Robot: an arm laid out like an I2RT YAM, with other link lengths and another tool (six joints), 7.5 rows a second.
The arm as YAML. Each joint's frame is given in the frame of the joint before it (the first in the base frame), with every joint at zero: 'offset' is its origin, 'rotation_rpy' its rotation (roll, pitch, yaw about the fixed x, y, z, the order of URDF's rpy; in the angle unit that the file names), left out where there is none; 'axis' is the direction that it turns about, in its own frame. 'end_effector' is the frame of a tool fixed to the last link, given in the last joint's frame.
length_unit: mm
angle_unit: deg
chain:
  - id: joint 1
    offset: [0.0, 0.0, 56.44]
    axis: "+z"
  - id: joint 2
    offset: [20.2, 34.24, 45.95]
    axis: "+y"
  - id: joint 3
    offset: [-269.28, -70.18, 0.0]
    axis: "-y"
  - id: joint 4
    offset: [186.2, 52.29, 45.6]
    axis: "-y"
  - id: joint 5
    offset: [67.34, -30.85, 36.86]
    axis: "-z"
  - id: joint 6
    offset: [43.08, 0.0, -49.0]
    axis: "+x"
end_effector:
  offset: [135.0, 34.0, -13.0]
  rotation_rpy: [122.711, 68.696, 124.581]
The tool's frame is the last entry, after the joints.
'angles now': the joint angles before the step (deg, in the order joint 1, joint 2, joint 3, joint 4, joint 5, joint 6). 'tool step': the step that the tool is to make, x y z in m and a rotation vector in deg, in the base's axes. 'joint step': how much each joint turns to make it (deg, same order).
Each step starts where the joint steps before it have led.
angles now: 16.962 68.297 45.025 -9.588 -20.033 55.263
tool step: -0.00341 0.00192 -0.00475 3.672 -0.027 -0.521
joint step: 0.088 -0.887 -5.026 6.486 -1.322 3.529
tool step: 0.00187 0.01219 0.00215 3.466 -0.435 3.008
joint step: 0.177 2.544 -1.505 6.082 -4.032 1.500
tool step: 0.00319 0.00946 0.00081 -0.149 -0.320 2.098
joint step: 1.049 2.290 1.408 0.798 -0.807 -0.790
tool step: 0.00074 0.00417 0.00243 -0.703 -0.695 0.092
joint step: 1.405 0.089 0.876 -0.434 1.579 -0.176
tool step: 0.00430 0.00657 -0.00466 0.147 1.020 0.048
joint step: 1.320 2.018 0.267 1.311 0.884 1.138
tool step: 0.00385 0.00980 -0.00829 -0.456 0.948 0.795
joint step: 1.761 2.808 0.261 1.673 0.878 0.445
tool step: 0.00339 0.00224 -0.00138 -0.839 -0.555 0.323
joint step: 0.265 1.062 0.703 0.173 0.438 -0.963
